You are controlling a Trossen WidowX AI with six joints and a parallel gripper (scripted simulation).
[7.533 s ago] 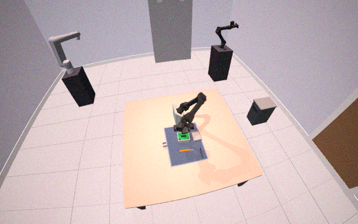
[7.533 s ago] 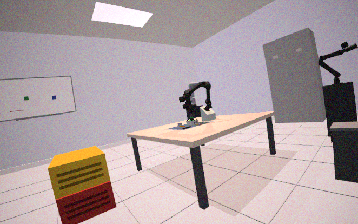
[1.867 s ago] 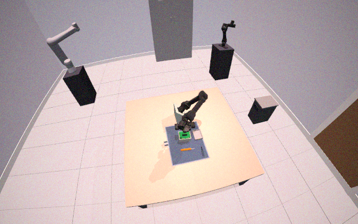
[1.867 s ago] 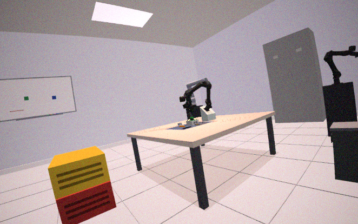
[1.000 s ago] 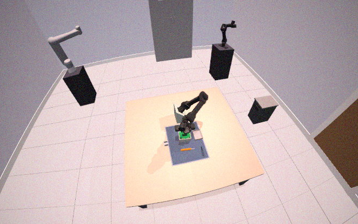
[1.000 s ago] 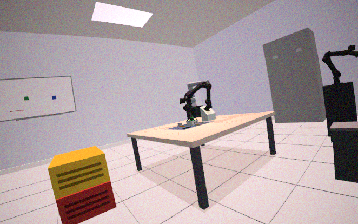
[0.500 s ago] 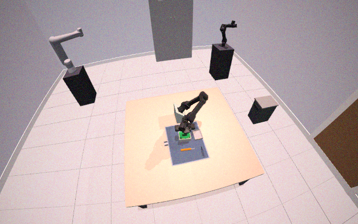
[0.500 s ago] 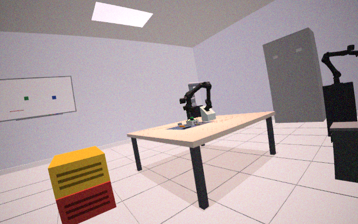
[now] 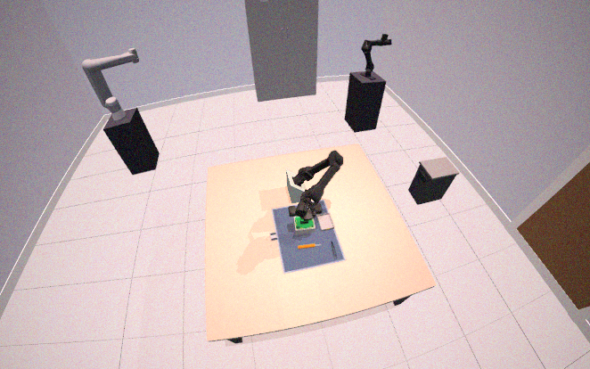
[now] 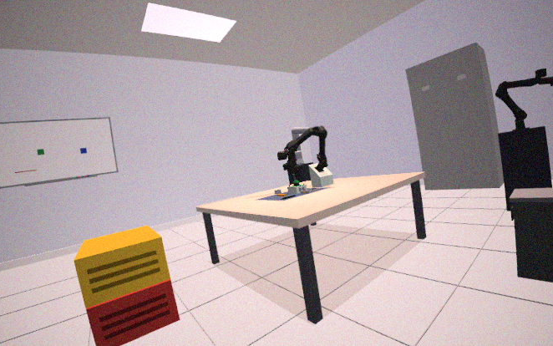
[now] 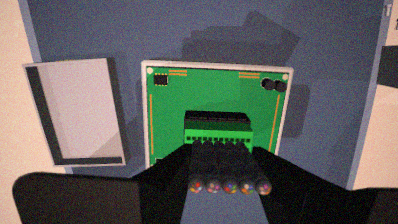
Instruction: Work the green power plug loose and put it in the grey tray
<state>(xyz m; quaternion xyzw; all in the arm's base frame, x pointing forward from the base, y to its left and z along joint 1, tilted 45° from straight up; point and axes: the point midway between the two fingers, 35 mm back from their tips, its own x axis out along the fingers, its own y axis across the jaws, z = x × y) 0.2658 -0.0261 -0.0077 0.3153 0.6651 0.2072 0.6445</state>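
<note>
My gripper tip is now 2 cm above the green power plug. Also, from my gripper tip: blue mat 11 cm below, 5 cm ahead.
</note>
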